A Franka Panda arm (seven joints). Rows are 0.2 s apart.
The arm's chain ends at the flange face. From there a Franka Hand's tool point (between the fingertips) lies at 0.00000 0.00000 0.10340 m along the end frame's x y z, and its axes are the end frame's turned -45 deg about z.
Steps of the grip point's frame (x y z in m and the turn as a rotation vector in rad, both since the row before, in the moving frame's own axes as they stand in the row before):
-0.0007, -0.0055, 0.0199, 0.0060, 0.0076, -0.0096
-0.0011, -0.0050, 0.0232, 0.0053, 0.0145, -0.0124
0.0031, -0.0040, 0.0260, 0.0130, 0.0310, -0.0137
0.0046, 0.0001, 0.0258, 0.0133, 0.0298, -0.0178
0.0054, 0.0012, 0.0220, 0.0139, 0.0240, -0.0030
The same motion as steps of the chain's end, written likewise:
-0.0045, -0.0024, 0.0199, 0.0096, 0.0011, -0.0096
-0.0050, -0.0013, 0.0232, 0.0140, 0.0065, -0.0124
-0.0019, -0.0018, 0.0261, 0.0311, 0.0127, -0.0137
0.0021, 0.0000, 0.0259, 0.0305, 0.0117, -0.0178
0.0039, -0.0002, 0.0220, 0.0268, 0.0071, -0.0030

